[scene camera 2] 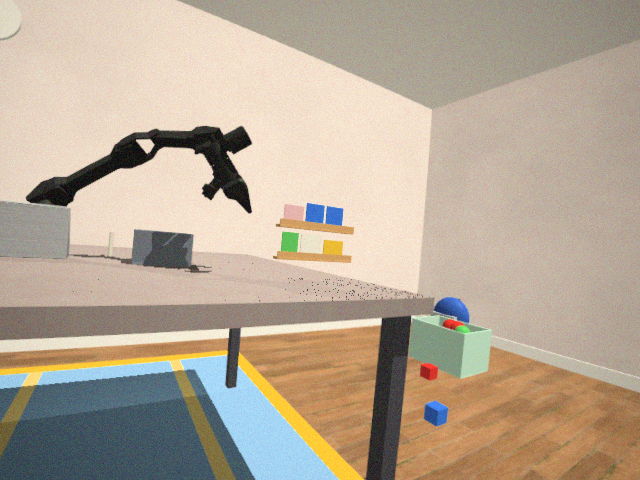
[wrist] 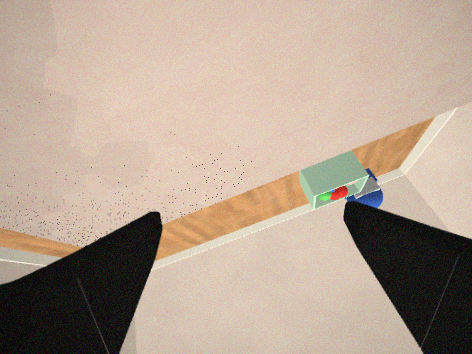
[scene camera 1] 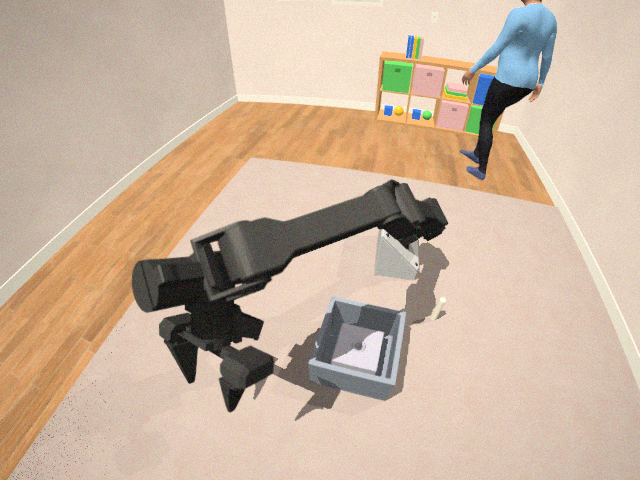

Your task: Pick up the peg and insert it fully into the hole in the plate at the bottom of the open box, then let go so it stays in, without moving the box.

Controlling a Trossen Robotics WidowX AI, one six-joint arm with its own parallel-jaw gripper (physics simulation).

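Pixels of known places: gripper, fingertip midpoint: (scene camera 2: 249, 210) (wrist: 253, 215) (scene camera 1: 209, 396); arm's base, link origin: (scene camera 2: 42, 221).
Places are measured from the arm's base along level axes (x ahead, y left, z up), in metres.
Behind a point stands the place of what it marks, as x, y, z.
Note:
A thin cream peg (scene camera 1: 438, 308) @(0.189, 0.096, -0.045) (scene camera 2: 111, 243) @(0.184, 0.093, -0.056) stands upright on the table, to the right of the box in scene camera 1 and to its left in scene camera 2. The open grey-blue box (scene camera 1: 353, 381) @(0.387, -0.083, -0.030) (scene camera 2: 162, 248) @(0.293, -0.159, -0.048) has a pale plate (scene camera 1: 364, 356) @(0.328, -0.067, -0.041) at its bottom, with a round hole (scene camera 1: 359, 345) @(0.299, -0.078, -0.054) near the plate's middle. My gripper (scene camera 1: 211, 396) @(0.492, -0.292, 0.083) (wrist: 253, 215) @(0.492, -0.292, 0.083) is open and empty, high above the table and to the left of the box in scene camera 1. In scene camera 2 the gripper's fingers point down and right. Neither peg nor box shows in the wrist view.
A light grey wedge-shaped block (scene camera 1: 391, 263) @(0.065, -0.016, -0.045) (scene camera 2: 34, 230) @(-0.012, -0.052, -0.026) stands at the arm's base, behind the box in scene camera 1. My arm (scene camera 1: 330, 219) @(0.317, -0.144, 0.292) (scene camera 2: 173, 138) @(0.294, -0.163, 0.271) spans high over the table (scene camera 1: 491, 387) @(0.348, 0.223, -0.099) (scene camera 2: 217, 313) @(0.273, -0.679, -0.114). A green bin (scene camera 2: 439, 343) (wrist: 334, 171) stands on the floor beyond the table.

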